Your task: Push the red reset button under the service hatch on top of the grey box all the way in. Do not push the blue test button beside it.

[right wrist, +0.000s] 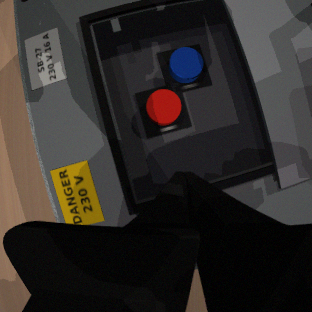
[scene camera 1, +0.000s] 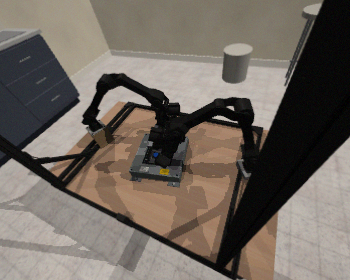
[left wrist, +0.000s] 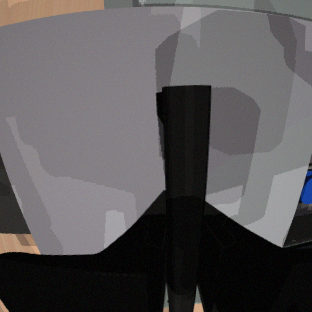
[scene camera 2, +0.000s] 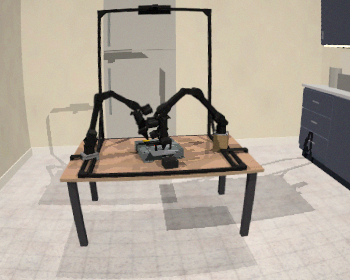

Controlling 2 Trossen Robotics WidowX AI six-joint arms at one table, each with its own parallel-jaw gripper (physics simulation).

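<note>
The grey box [scene camera 1: 156, 172] [scene camera 2: 145, 154] stands on the table. In its dark recess, the red button [right wrist: 164, 107] and the blue button [right wrist: 186, 65] [left wrist: 307, 187] [scene camera 1: 156, 155] sit side by side, uncovered. The grey hatch cover [left wrist: 90, 110] [right wrist: 257, 55] is beside the recess. My left gripper [left wrist: 175, 197] is shut on the cover's black bar handle. My right gripper [right wrist: 181, 179] is shut and empty; its tips are over the recess near its lower rim in the right wrist view, below the red button there. Their height is unclear, and so is how deep the red button sits.
Both arms come close together above the box in scene camera 1. A yellow danger label [right wrist: 77, 193] [scene camera 1: 164, 171] and a white label [right wrist: 45, 59] are on the box. A dark block [scene camera 2: 170, 162] is at the box's front in scene camera 2. Black frame bars run along the table edges.
</note>
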